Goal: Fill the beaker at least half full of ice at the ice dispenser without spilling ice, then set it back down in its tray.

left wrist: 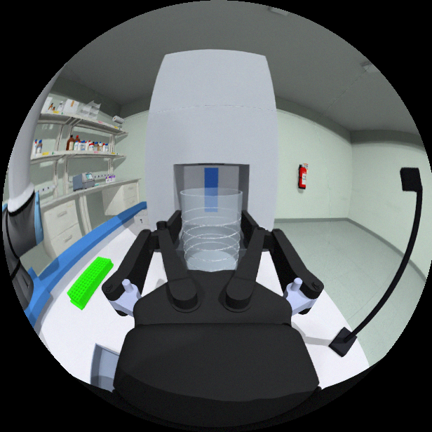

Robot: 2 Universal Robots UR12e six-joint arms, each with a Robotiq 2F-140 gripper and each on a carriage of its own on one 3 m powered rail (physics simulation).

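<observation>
The clear glass beaker (211,240) is upright between the fingers of my left gripper (210,218), which is shut on it. The wall behind shows through the glass, and no ice can be made out inside. The tall pale grey ice dispenser (212,110) stands straight ahead, with its recess behind the beaker. A blue vertical strip (211,179) in the recess shows above the beaker's rim and through its upper wall. A grey-blue tray-like thing (101,367) shows in part at the lower left; I cannot tell whether it is the beaker's tray. My right gripper is not in view.
A bright green rack (91,281) lies on the white table at the left. A blue rail (90,235) runs behind it. Part of a grey and black robot arm (22,150) stands at the left edge. A thin black curved arm (410,250) rises from a small base at the right.
</observation>
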